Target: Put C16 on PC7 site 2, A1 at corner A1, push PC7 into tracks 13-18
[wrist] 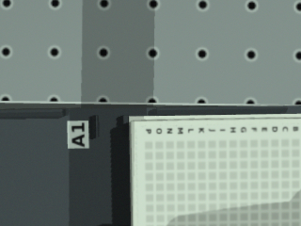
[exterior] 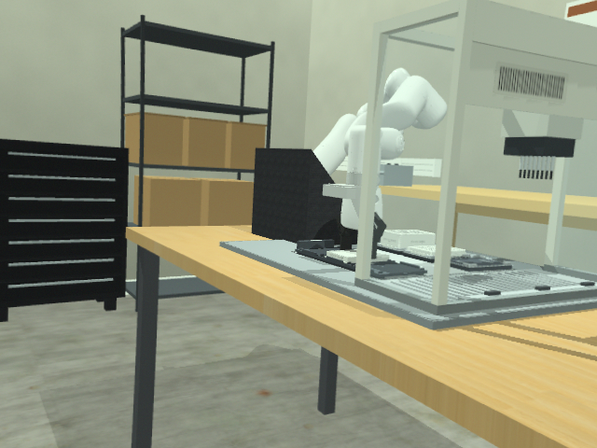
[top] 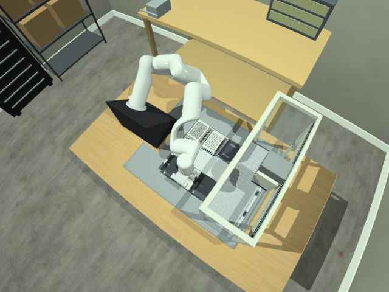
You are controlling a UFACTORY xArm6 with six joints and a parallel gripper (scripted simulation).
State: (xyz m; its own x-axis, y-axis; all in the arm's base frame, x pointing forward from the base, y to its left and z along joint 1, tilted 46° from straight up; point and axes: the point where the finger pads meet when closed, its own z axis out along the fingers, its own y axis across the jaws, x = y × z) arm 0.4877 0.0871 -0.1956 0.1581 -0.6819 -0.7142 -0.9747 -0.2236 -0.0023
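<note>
Right now the carrier PC7 is 1 cm behind my hand and 1 cm below it. Also, from my hand: nest S3: 7 cm ahead, 29 cm to the left, 2 cm below; then post: 21 cm ahead, 11 cm to the right, 22 cm above.
</note>
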